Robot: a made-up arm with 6 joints.
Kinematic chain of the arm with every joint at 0, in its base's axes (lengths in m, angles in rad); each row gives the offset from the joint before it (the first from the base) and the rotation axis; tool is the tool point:
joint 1: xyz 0 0 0.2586 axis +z
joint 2: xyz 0 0 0 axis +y
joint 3: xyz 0 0 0.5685 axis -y
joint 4: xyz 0 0 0 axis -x
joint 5: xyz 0.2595 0 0 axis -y
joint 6: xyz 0 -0.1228 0 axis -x
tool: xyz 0 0 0
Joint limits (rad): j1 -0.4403..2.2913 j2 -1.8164..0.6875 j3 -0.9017..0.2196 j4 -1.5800..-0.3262 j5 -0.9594..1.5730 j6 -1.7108..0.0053
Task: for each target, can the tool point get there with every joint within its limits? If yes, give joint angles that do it. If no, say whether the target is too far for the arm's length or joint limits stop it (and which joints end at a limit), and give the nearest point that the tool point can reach.
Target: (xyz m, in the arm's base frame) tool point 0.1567 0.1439 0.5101
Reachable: yes | joints 0.8203 0.3347 -0.7088 -1.4364 -0.2536 -0.7945
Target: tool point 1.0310 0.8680 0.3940
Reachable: no: too far | nearest point 0.4485 0.3776 0.5458 | short by 0.776 m
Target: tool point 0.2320 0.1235 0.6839
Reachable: yes | joints 0.7886 0.0256 -0.1665 -0.8878 -0.2709 -0.7201
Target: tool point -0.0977 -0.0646 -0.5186
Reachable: no: joint limits stop it (at a limit: joint 2, joint 3) | nearest point -0.2468 -0.1632 0.2511 | short by 0.790 m
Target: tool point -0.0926 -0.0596 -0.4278
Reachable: no: joint limits stop it (at a limit: joint 2, joint 3) | nearest point -0.2488 -0.1601 0.2511 | short by 0.704 m
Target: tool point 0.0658 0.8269 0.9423
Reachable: no: too far | nearest point 0.0400 0.5022 0.6738 | short by 0.422 m
